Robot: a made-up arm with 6 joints.
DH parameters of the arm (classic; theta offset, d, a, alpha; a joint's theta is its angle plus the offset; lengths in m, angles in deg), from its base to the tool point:
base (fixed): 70.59 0 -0.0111 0
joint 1: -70.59 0.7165 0.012 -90
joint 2: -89.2 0 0.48 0
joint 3: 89.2 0.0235 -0.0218 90
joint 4: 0 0.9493 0.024 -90
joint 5: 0 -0.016 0.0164 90
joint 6: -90 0.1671 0.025 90
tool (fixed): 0 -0.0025 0 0
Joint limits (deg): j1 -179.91..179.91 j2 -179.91..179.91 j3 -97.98..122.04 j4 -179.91..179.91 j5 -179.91..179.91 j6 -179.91..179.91
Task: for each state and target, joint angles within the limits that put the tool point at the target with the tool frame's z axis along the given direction. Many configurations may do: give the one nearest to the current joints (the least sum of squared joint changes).
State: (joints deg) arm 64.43 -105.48 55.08 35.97 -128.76 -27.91
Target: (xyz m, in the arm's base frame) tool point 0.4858 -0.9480 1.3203 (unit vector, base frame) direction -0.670 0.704 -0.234
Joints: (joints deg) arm 114.25 -92.86 56.42 25.45 -132.81 -1.90
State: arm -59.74 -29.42 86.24 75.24 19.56 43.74
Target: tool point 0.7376 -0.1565 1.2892 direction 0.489 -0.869 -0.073
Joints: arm -25.33 -35.87 111.63 71.77 59.03 25.96
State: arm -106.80 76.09 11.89 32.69 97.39 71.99
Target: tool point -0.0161 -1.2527 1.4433 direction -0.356 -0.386 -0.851
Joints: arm -100.15 55.66 1.87 72.82 81.41 94.83
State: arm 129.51 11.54 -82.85 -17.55 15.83 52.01
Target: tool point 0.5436 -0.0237 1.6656 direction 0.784 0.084 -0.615
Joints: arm 164.22 39.09 -97.98 -55.74 49.22 65.95
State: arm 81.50 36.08 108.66 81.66 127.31 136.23
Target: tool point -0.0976 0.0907 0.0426 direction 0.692 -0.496 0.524
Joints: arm 82.24 87.86 120.48 59.40 141.54 115.98
